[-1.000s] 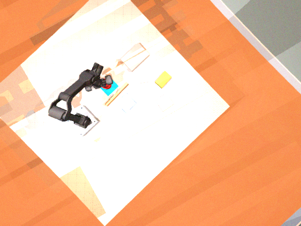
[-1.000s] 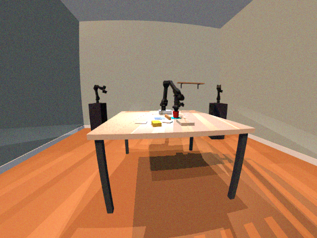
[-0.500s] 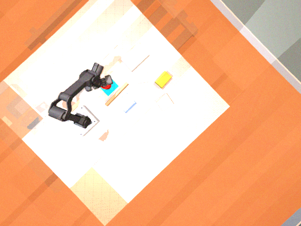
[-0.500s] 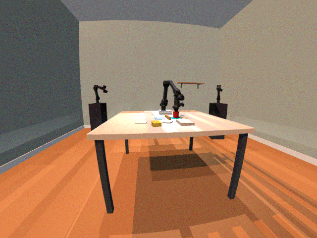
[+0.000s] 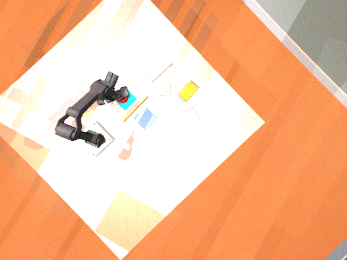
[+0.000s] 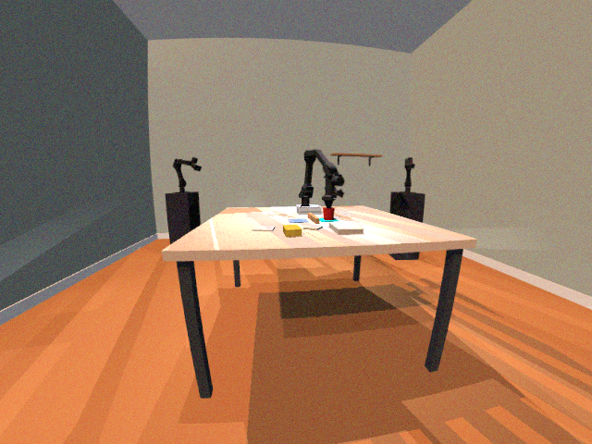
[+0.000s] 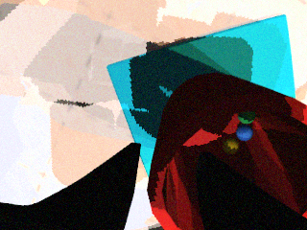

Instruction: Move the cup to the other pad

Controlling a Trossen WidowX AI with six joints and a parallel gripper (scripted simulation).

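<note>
The cup lies 3 cm ahead of my gripper tip, 2 cm below it and 1 cm to the right of it. Round my gripper tip: teal pad (6 cm below, 3 cm ahead, 1 cm to the right); wooden bar (10 cm to the right, 5 cm below, 5 cm ahead); yellow marble (4 cm below, 4 cm ahead, 2 cm to the right).
</note>
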